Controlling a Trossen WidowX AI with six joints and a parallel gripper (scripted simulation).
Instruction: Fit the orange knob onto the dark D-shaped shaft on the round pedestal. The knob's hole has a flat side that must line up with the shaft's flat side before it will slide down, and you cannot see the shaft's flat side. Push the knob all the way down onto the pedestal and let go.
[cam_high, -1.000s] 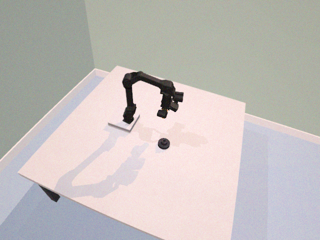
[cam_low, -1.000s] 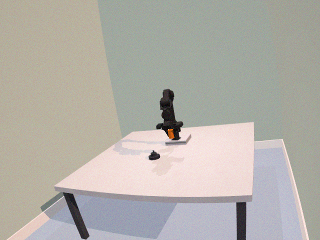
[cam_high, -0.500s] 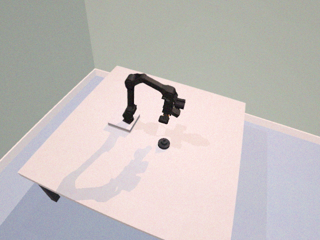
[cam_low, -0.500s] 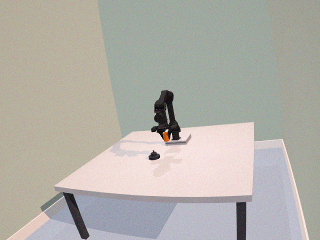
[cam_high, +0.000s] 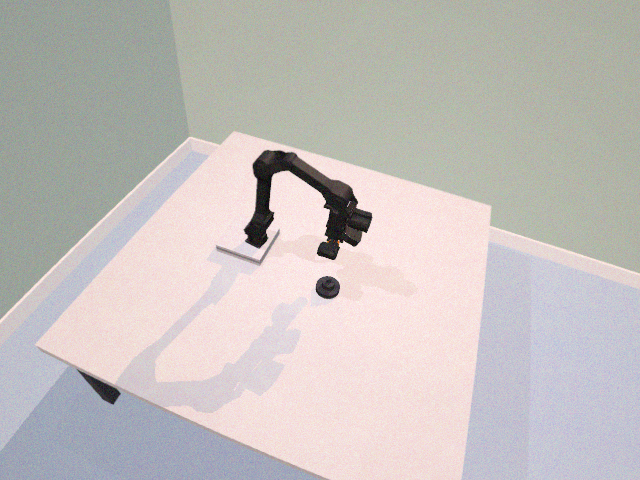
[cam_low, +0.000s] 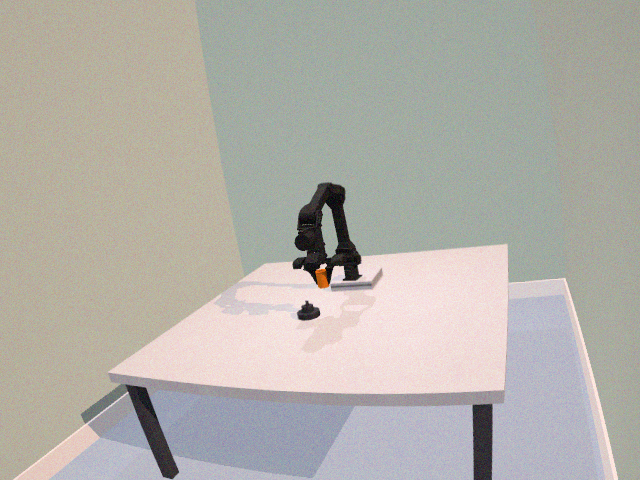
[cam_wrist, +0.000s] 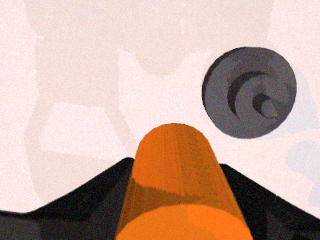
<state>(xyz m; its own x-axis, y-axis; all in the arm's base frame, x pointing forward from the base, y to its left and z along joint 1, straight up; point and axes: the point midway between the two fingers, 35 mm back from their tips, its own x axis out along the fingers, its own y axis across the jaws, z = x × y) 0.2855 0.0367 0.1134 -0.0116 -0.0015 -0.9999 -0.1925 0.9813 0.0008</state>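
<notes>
Now: gripper tip 80 mm above the round pedestal, 60 mm to the left of it and 30 mm short of it. Also, from my gripper tip: orange knob 20 mm above.
</notes>
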